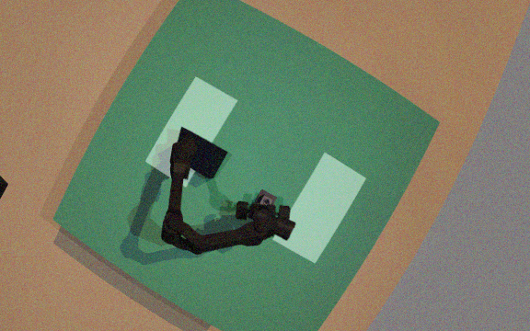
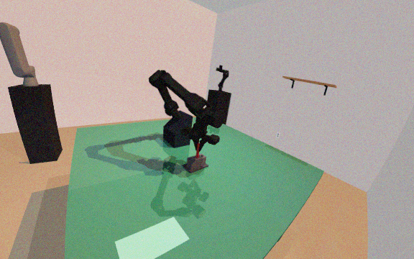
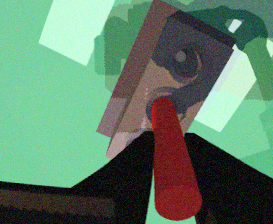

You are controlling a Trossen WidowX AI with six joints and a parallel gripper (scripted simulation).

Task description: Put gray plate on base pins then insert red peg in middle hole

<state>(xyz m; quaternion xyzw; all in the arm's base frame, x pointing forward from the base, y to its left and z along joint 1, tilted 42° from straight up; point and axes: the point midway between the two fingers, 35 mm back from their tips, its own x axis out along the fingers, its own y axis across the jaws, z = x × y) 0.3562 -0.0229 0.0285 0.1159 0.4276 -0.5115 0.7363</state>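
Right now my gripper tip is 1 cm above the red peg. The rest, counted from my gripper tip: dark base (9 cm below); then gray plate (5 cm below).
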